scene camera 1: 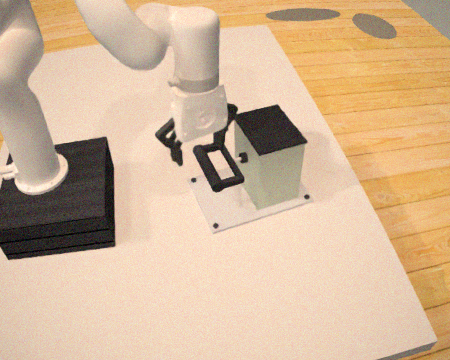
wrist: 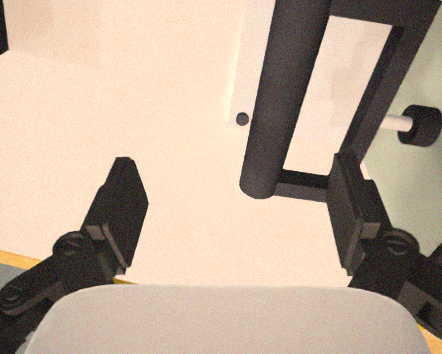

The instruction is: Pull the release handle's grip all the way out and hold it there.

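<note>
The release handle is a black rectangular loop with a thick round grip bar (scene camera 1: 207,168) (wrist: 287,100) on its outer side. A short pale rod (wrist: 397,122) joins the loop to a black collar (scene camera 1: 243,157) (wrist: 422,125) on the pale green housing (scene camera 1: 277,175) (wrist: 400,185). My gripper (scene camera 1: 198,152) (wrist: 233,177) is open and empty, pointing down by the loop's far end. In the wrist view the grip bar's end lies ahead of the space between the fingers, and the right finger overlaps the corner of the loop's housing-side bar. I cannot tell if they touch.
The housing has a black top (scene camera 1: 270,129) and stands on a pale base plate (scene camera 1: 225,215) (wrist: 245,75) with dark screws at its corners. The black block (scene camera 1: 55,200) under the arm's base is at the left. The white table top (scene camera 1: 200,290) ends at the wood floor (scene camera 1: 360,85).
</note>
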